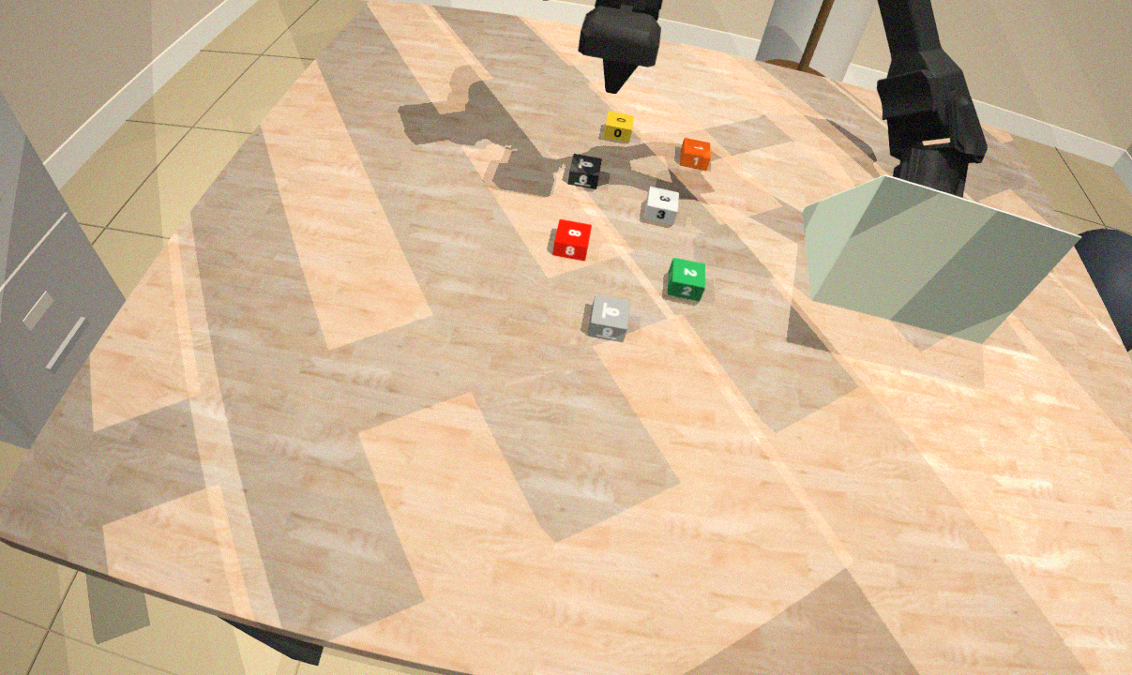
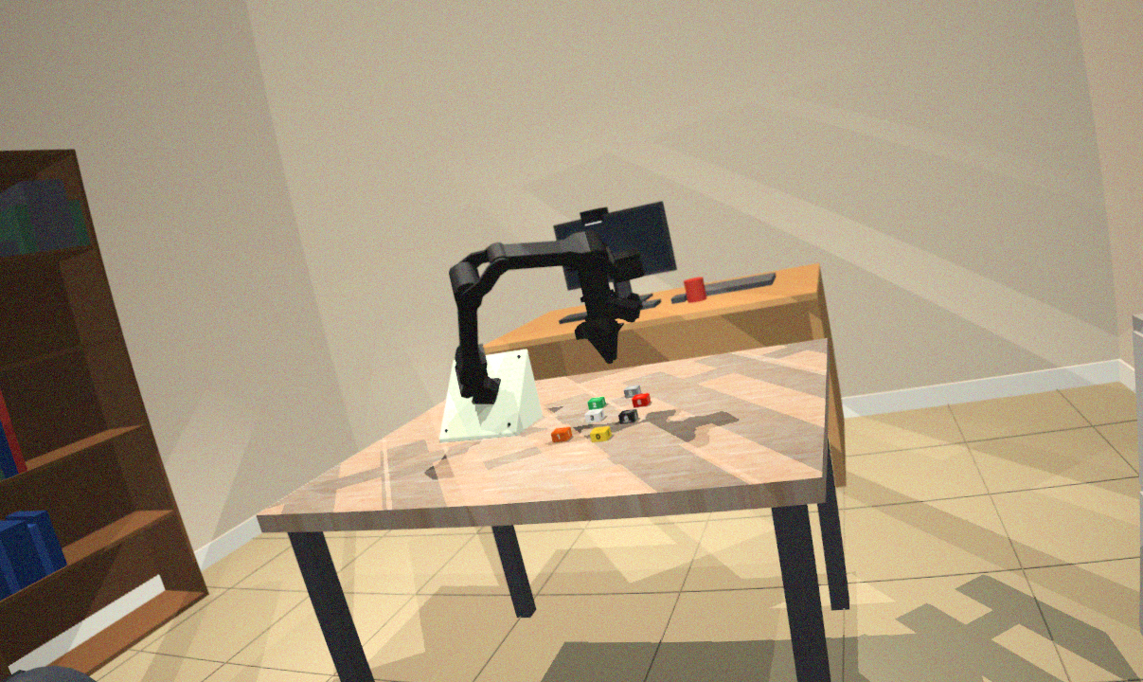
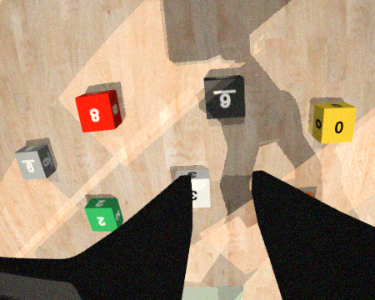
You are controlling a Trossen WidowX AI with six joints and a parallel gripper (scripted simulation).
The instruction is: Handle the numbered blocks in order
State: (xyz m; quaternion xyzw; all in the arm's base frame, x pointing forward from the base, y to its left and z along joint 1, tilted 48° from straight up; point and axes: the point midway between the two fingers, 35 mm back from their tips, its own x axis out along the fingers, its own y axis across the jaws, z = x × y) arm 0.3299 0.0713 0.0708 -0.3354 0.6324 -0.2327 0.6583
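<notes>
My gripper tip is 120 mm above the black block, 10 mm to the left of it and 10 mm short of it. From my gripper tip the other things lie so: white block (120 mm below, 80 mm behind, 10 mm to the left); red block (120 mm below, 100 mm to the left); yellow block (120 mm below, 110 mm to the right).
</notes>
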